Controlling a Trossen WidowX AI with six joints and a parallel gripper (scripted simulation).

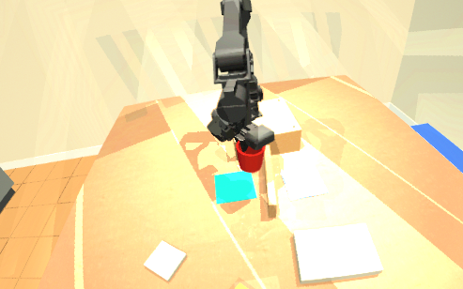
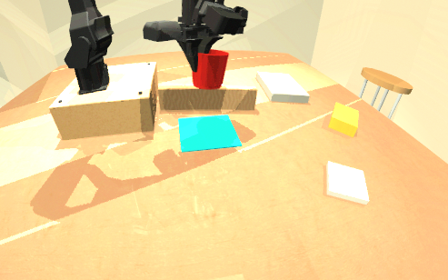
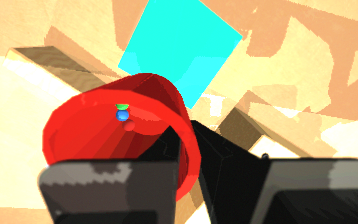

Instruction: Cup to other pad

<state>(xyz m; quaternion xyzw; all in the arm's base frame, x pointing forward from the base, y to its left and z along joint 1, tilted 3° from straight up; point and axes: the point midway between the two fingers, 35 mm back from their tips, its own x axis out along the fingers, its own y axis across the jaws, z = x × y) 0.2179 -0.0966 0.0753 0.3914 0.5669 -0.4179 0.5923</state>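
Now: gripper tip 40 mm short of the red marble, 30 mm to the right of it and 30 mm above it. From my gripper tip the other things lie so: green marble 50 mm ahead, 10 mm to the left, 30 mm below; red cup 30 mm ahead, 10 mm to the left; blue marble 40 mm ahead, 20 mm to the left, 30 mm below.
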